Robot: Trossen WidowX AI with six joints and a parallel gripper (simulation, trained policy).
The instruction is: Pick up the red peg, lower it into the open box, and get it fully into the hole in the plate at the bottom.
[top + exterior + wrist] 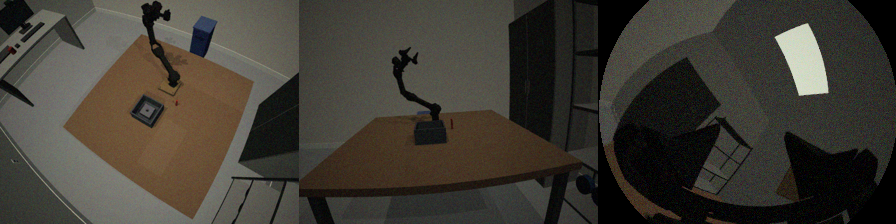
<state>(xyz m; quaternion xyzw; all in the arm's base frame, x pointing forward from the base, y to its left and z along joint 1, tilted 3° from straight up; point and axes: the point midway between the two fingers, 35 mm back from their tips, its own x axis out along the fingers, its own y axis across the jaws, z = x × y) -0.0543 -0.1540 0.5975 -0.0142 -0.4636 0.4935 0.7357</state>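
My gripper tip is 600 mm above the red peg, 310 mm to the right of it and 200 mm short of it. Round my gripper tip: box 610 mm below, 410 mm ahead, 180 mm to the left; plate 590 mm below, 410 mm ahead, 180 mm to the left.
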